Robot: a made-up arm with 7 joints. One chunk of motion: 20 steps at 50 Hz.
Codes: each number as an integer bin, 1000 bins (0 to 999) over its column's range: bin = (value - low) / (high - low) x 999, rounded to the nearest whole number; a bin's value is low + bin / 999 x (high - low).
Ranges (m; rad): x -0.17..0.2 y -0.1..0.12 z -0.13..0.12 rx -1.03..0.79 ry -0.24..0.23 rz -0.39..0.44
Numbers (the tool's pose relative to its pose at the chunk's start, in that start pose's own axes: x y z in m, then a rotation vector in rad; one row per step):
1: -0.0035 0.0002 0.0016 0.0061 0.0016 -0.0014
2: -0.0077 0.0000 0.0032 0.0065 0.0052 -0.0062
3: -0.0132 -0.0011 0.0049 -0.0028 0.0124 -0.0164
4: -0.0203 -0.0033 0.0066 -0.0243 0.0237 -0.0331
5: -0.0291 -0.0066 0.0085 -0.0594 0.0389 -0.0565
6: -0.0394 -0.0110 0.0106 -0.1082 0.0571 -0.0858
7: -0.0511 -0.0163 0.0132 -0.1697 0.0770 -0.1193
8: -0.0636 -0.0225 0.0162 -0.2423 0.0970 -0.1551
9: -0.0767 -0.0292 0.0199 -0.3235 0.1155 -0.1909
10: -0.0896 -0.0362 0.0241 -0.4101 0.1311 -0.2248
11: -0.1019 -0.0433 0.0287 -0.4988 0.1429 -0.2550
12: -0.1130 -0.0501 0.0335 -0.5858 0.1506 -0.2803
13: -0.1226 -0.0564 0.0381 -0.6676 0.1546 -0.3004
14: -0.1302 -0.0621 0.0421 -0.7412 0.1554 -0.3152
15: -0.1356 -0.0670 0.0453 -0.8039 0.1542 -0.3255
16: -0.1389 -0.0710 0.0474 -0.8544 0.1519 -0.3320
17: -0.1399 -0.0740 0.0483 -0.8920 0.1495 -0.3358
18: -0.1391 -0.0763 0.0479 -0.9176 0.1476 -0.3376
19: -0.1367 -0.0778 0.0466 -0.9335 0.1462 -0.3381
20: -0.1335 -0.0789 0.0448 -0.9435 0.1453 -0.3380
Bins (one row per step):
1: 450 455 526 569 514 468
2: 438 454 532 569 521 462
3: 423 449 539 564 536 450
4: 404 439 546 552 561 430
5: 380 424 553 533 593 401
6: 353 404 562 506 631 366
7: 321 380 572 472 674 326
8: 287 352 584 432 716 283
9: 252 321 599 388 756 240
10: 217 290 616 340 789 199
11: 184 257 634 292 814 162
12: 154 227 653 244 830 132
13: 128 198 672 199 839 108
14: 107 172 688 159 840 90
15: 93 150 700 124 838 78
16: 84 132 709 96 833 70
17: 81 118 712 76 828 65
18: 83 108 711 62 824 63
19: 90 101 706 53 821 62
20: 99 96 699 47 819 63

